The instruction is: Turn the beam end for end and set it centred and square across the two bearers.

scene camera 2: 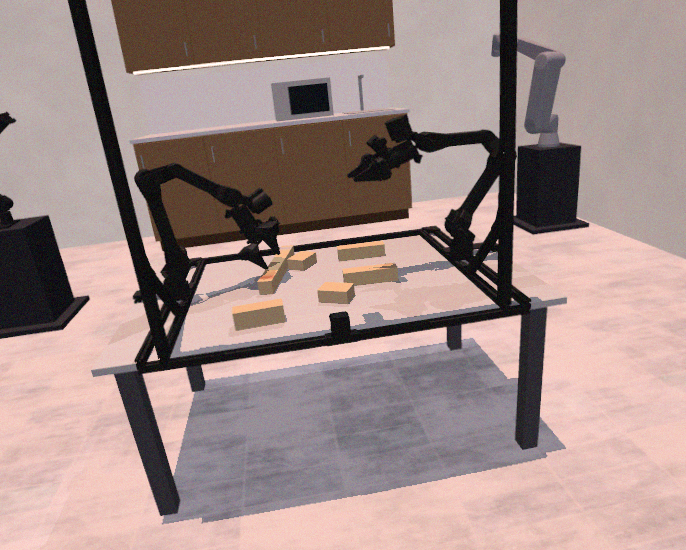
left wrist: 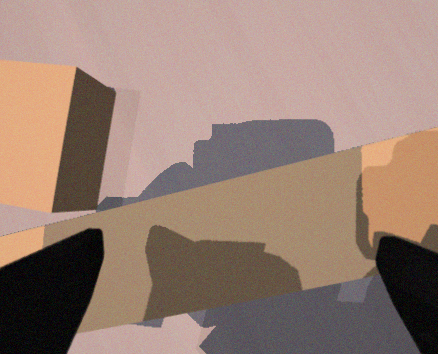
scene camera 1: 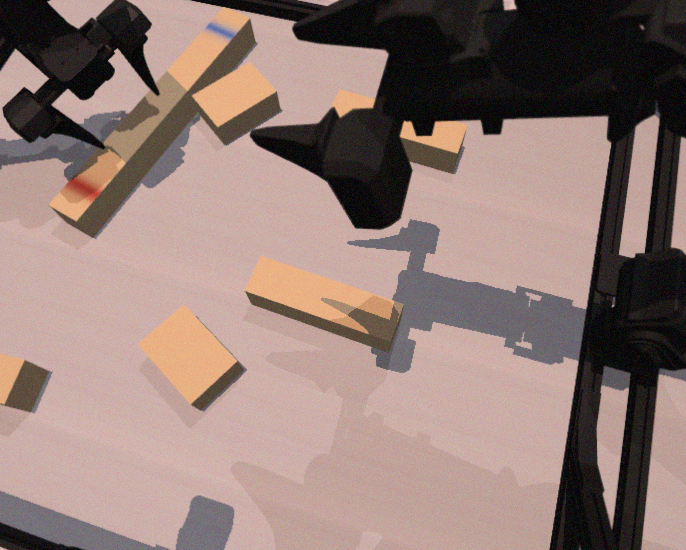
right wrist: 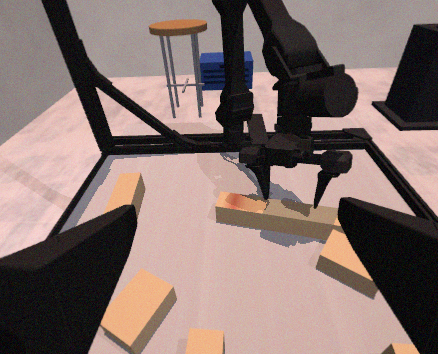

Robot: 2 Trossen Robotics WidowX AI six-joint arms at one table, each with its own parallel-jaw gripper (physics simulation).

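Seen in the pictures: left gripper, fingertip midpoint: (scene camera 2: 273, 261) (left wrist: 243, 246) (scene camera 1: 130, 120) (right wrist: 289, 203); right gripper, fingertip midpoint: (scene camera 2: 350, 178) (scene camera 1: 274, 82) (right wrist: 237, 210); left arm's base, link origin: (scene camera 2: 178, 296) (right wrist: 233, 139); right arm's base, link origin: (scene camera 2: 462, 256) (scene camera 1: 624, 341).
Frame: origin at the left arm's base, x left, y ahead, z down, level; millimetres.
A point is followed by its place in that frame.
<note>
The beam (scene camera 1: 151, 123) @(x 109, y 320, z -25 mm) (scene camera 2: 281, 266) @(x 98, y 326, z -19 mm) (left wrist: 225, 200) @(x 98, y 319, z -25 mm) (right wrist: 300, 220) @(x 114, y 330, z -23 mm) lies on the table, long and wooden, with a red band towards its near end and a blue band towards its far end in scene camera 1. My left gripper (scene camera 1: 131, 120) @(x 97, y 303, z -39 mm) (scene camera 2: 272, 259) @(x 97, y 303, z -39 mm) (left wrist: 243, 246) @(x 97, y 303, z -39 mm) (right wrist: 289, 203) @(x 97, y 303, z -39 mm) is open just above the beam's middle, its fingers spaced along the beam's length. My right gripper (scene camera 1: 273, 83) @(x -9, y 569, z -299 mm) (right wrist: 237, 210) @(x -9, y 569, z -299 mm) is open and empty, high above the table. Two long plain blocks, one in the middle (scene camera 1: 323, 300) @(x -54, y 598, z -25 mm) (scene camera 2: 370, 275) @(x -72, y 593, z -9 mm) and one farther back (scene camera 1: 435, 140) @(x 178, y 664, z -25 mm) (scene camera 2: 361, 250) @(x 172, y 610, z -12 mm), lie apart; I cannot tell which blocks are the bearers.
A short block (scene camera 1: 234, 97) @(x 179, y 403, z -19 mm) (scene camera 2: 301, 260) @(x 135, y 396, z -18 mm) (right wrist: 347, 260) @(x 169, y 411, z -19 mm) lies close beside the beam. Another short block (scene camera 1: 188, 355) @(x -150, y 480, z -19 mm) (scene camera 2: 336, 293) @(x -182, y 474, z -12 mm) (right wrist: 140, 310) @(x -139, y 488, z -19 mm) lies nearer the front. A further block (scene camera 2: 257, 315) @(x -257, y 254, z -14 mm) (right wrist: 127, 195) @(x -222, y 265, z -31 mm) lies front left in scene camera 2. A black frame (scene camera 2: 257, 350) @(x -380, y 251, z 23 mm) borders the table.
</note>
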